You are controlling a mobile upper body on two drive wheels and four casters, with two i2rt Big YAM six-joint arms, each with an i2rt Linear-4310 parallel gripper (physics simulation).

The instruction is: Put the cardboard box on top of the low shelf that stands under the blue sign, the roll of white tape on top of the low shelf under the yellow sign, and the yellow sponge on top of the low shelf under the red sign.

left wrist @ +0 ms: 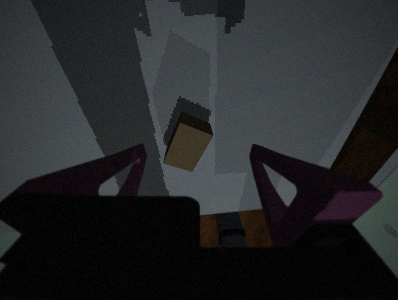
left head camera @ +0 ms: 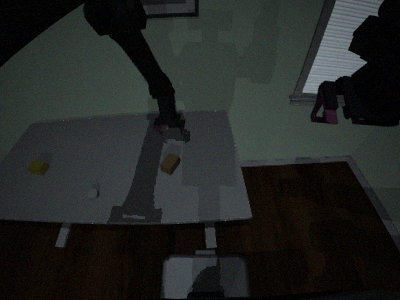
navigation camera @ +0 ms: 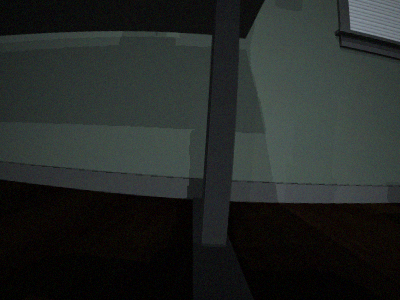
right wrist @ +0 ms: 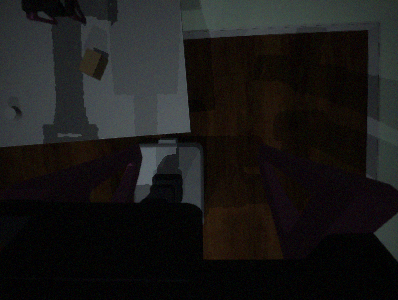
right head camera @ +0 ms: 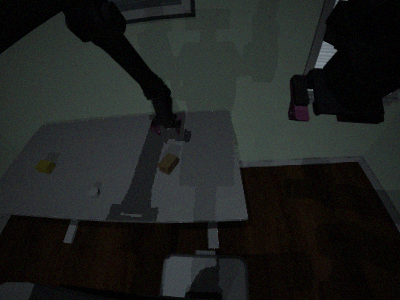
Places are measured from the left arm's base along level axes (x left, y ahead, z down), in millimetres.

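Where they show: left gripper, between the fingertips: (left wrist: 198,149) (left head camera: 172,134) (right wrist: 71,22) (right head camera: 169,134); right gripper, between the fingertips: (left head camera: 332,119) (right wrist: 199,150) (right head camera: 313,117).
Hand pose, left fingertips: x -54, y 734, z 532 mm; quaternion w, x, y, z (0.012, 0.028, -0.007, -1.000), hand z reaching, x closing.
After its pixels a point has its place.
The cardboard box (left head camera: 170,164) @(x -45, y 637, z 640 mm) (right head camera: 168,163) @(x -46, y 642, z 640 mm) (left wrist: 188,146) @(x -42, y 668, z 640 mm) (right wrist: 93,63) @(x -52, y 654, z 640 mm) lies on the white table (left head camera: 215,200) @(x -260, y 471, z 690 mm) (right head camera: 215,200) @(x -278, y 473, z 690 mm). The white tape roll (left head camera: 93,193) @(x 319, y 475, z 666 mm) (right head camera: 94,191) @(x 318, y 476, z 666 mm) sits on the table left of the box, and the yellow sponge (left head camera: 38,167) @(x 721, y 600, z 645 mm) (right head camera: 46,166) @(x 713, y 601, z 645 mm) lies farther left. My left gripper (left wrist: 198,149) @(x -54, y 734, z 532 mm) (left head camera: 171,131) @(x -54, y 734, z 532 mm) is open and empty above the table, behind the box in the head views; the box shows beyond its fingertips in the left wrist view. My right gripper (right wrist: 199,150) @(x -453, y 357, z 126 mm) is open and empty, raised right of the table over the floor. The shelves and signs do not show.
The robot's pale base (left head camera: 232,275) @(x -384, y 191, z 1150 mm) (right head camera: 232,275) @(x -390, y 200, z 1150 mm) stands at the table's front edge. White table legs (left head camera: 210,235) (right head camera: 213,235) show below the top; a table post (navigation camera: 220,125) @(x -253, y 720, z 1145 mm) fills the middle of the navigation view. A wall stands behind the table, with a blinded window (left head camera: 336,50) @(x -1052, y 1219, z 233 mm) at the right.
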